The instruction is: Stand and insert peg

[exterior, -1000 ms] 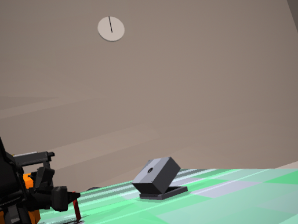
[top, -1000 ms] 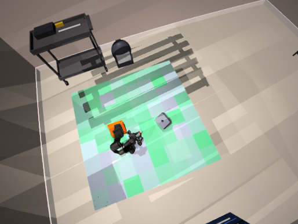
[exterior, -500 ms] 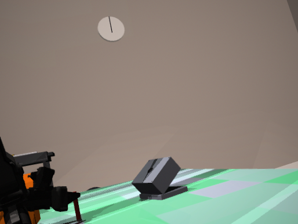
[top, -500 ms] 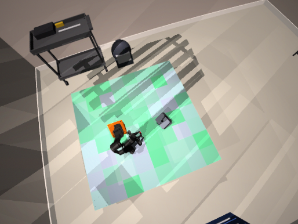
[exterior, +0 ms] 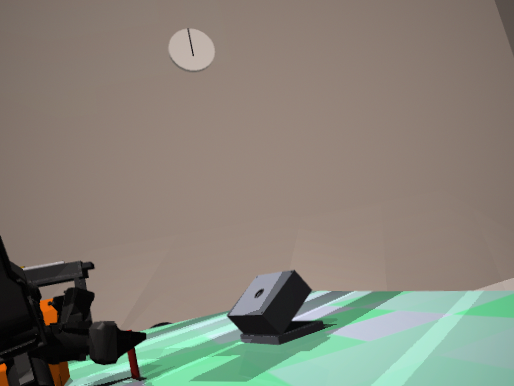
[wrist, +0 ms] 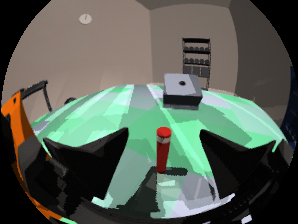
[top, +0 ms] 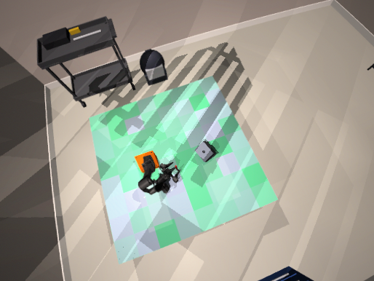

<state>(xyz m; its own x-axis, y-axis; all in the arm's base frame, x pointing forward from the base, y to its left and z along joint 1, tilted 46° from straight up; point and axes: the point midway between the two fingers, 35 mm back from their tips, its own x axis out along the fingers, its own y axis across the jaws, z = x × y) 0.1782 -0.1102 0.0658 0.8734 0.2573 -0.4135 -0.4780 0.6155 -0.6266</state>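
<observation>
The red peg is 10 mm behind my gripper tip and 10 mm below it. Round my gripper tip: sloped panel: 250 mm ahead, 50 mm to the left.
</observation>
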